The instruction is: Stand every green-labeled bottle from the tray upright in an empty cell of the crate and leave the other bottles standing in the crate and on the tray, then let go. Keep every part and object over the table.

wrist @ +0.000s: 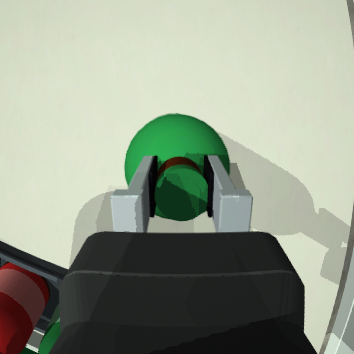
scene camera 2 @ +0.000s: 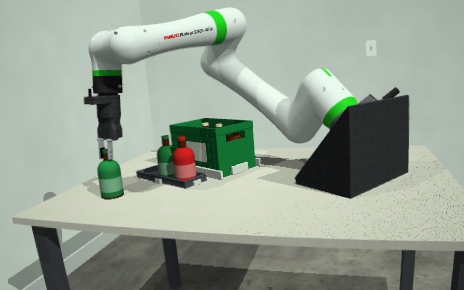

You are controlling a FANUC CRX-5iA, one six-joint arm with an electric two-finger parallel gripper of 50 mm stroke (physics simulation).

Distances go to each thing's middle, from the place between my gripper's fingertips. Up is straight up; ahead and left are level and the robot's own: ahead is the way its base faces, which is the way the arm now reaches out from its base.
Scene:
Right now my hand is 230 mm past the red-labeled bottle (scene camera 2: 183, 157), 100 mm to the left of it and 40 mm above it.

